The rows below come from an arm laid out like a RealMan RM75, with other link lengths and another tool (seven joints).
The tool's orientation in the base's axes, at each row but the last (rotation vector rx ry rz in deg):
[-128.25, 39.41, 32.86]
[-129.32, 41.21, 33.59]
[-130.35, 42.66, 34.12]
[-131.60, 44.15, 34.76]
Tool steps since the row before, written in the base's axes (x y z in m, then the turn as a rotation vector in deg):
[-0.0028, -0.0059, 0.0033, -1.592, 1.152, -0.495]
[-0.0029, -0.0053, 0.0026, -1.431, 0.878, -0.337]
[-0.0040, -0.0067, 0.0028, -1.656, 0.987, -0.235]
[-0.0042, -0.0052, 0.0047, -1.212, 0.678, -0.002]
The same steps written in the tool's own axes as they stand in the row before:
[-0.0022, 0.0036, -0.0059, -1.273, 0.542, 1.480]
[-0.0019, 0.0039, -0.0050, -1.156, 0.533, 1.146]
[-0.0023, 0.0055, -0.0058, -1.418, 0.565, 1.200]
[-0.0039, 0.0041, -0.0059, -1.122, 0.371, 0.730]

